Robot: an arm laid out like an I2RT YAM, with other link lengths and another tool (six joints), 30 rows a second.
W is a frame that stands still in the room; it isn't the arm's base.
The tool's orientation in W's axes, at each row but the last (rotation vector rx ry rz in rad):
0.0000 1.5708 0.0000
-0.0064 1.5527 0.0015
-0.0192 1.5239 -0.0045
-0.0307 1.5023 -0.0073
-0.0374 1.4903 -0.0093
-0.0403 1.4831 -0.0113
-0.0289 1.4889 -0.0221
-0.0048 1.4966 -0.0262
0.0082 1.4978 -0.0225
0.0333 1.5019 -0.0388
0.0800 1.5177 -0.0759
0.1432 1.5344 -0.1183
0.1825 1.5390 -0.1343
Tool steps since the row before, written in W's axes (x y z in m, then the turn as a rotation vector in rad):
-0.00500 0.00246 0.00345 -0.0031 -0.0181 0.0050
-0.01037 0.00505 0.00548 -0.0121 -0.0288 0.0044
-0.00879 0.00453 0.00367 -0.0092 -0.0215 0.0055
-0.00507 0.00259 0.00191 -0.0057 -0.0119 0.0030
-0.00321 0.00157 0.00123 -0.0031 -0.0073 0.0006
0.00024 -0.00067 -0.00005 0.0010 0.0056 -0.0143
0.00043 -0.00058 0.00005 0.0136 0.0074 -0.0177
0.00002 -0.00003 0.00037 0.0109 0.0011 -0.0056
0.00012 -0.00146 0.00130 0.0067 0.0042 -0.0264
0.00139 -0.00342 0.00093 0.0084 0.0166 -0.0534
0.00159 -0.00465 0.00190 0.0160 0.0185 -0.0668
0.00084 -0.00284 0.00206 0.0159 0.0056 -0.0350
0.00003 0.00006 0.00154 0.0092 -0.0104 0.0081
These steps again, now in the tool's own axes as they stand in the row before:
-0.00345 0.00246 -0.00500 -0.0050 -0.0181 -0.0031
-0.00568 0.00508 -0.01024 -0.0045 -0.0288 -0.0122
-0.00415 0.00455 -0.00856 -0.0056 -0.0215 -0.0091
-0.00231 0.00261 -0.00489 -0.0031 -0.0119 -0.0057
-0.00153 0.00159 -0.00307 -0.0006 -0.0073 -0.0032
0.00009 -0.00067 0.00022 0.0141 0.0061 -0.0001
0.00000 -0.00058 0.00043 0.0185 0.0079 0.0122
-0.00037 -0.00004 0.00005 0.0064 0.0014 0.0104
-0.00127 -0.00147 0.00024 0.0268 0.0046 0.0047
-0.00082 -0.00335 0.00161 0.0538 0.0171 0.0039
-0.00182 -0.00446 0.00214 0.0675 0.0197 0.0106
-0.00207 -0.00262 0.00136 0.0356 0.0075 0.0137
-0.00154 0.00012 0.00005 -0.0081 -0.0081 0.0113

